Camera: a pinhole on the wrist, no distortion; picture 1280 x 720 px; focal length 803.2 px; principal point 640.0 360.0 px. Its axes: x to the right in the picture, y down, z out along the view. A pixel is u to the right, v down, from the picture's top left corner.
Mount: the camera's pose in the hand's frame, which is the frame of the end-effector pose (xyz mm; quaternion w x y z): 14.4 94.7 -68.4 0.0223 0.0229 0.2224 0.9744
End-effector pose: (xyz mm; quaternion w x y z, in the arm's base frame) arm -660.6 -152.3 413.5 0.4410 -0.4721 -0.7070 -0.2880
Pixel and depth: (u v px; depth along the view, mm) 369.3 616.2 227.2
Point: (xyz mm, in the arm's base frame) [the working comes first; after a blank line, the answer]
In the camera's frame: -76.6 72.5 227.2

-621.4 73.2 429.2
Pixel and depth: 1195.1 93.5 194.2
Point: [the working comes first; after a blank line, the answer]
In the camera's frame: 134.2 -64.4 194.2

-447.4 -33.3 278.7
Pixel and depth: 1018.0 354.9 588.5
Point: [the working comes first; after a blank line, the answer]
In the camera's frame: 277.0 -3.7 588.5

-449.0 281.8 -4.5
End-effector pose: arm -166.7 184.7 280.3 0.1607 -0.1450 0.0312 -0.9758
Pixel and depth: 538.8 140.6 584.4
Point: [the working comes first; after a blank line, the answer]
In the camera's frame: -73.6 -159.6 584.4

-18.7 -322.2 630.8
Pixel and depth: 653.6 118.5 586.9
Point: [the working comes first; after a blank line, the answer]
In the camera's frame: 9.9 -176.5 586.9

61.9 -315.1 603.9
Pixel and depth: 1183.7 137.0 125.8
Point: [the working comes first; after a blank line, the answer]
In the camera's frame: 85.2 -34.9 125.8

-44.1 29.2 274.5
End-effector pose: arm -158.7 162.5 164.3 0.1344 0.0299 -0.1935 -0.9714
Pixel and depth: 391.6 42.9 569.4
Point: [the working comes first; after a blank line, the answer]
In the camera's frame: -176.1 -224.8 569.4

-283.0 -249.2 682.1
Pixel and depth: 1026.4 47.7 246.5
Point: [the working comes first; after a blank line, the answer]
In the camera's frame: 118.6 -95.8 246.5

-14.1 -32.3 384.7
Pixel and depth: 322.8 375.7 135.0
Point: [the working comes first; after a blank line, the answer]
In the camera's frame: -53.3 2.6 135.0

-199.6 29.9 269.0
